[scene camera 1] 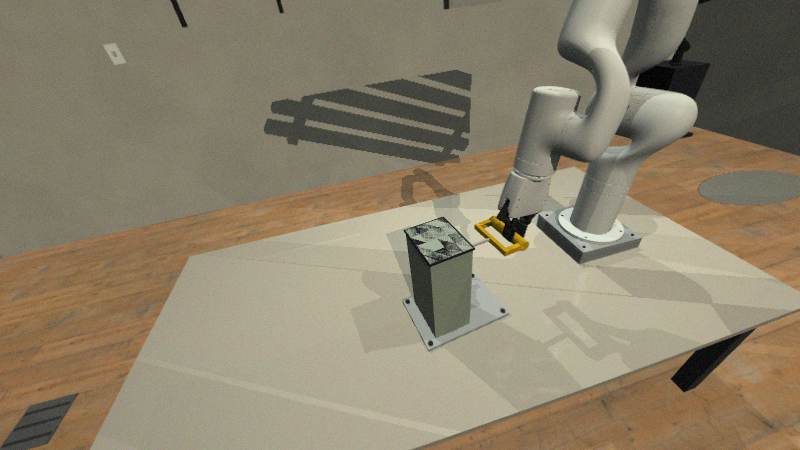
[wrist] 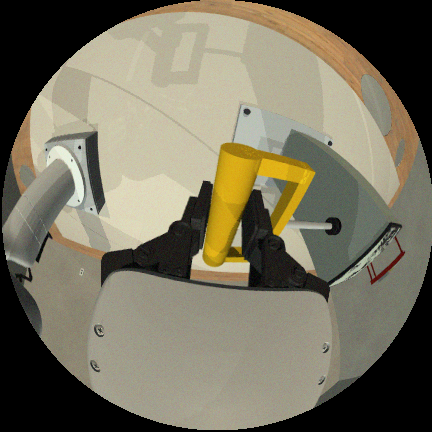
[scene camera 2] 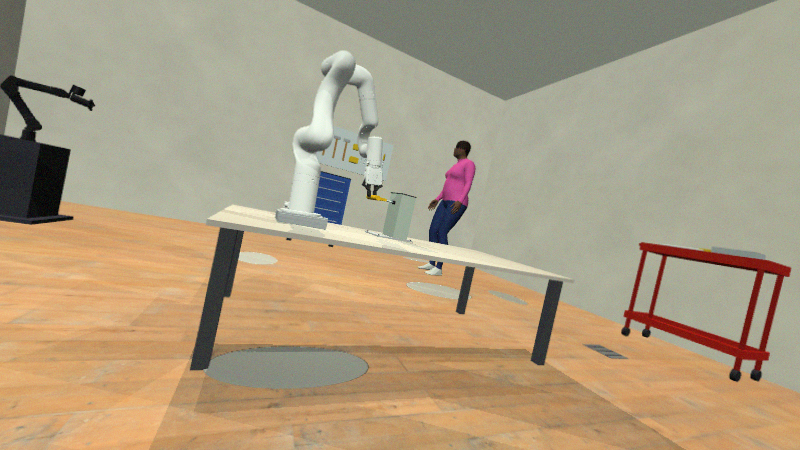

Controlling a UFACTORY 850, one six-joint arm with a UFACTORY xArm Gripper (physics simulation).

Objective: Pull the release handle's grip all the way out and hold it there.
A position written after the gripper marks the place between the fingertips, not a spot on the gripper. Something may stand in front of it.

In view: the gripper (scene camera 1: 512,237) and a bolted plate (wrist: 261,129).
The gripper shows as well in the wrist view (wrist: 228,200).
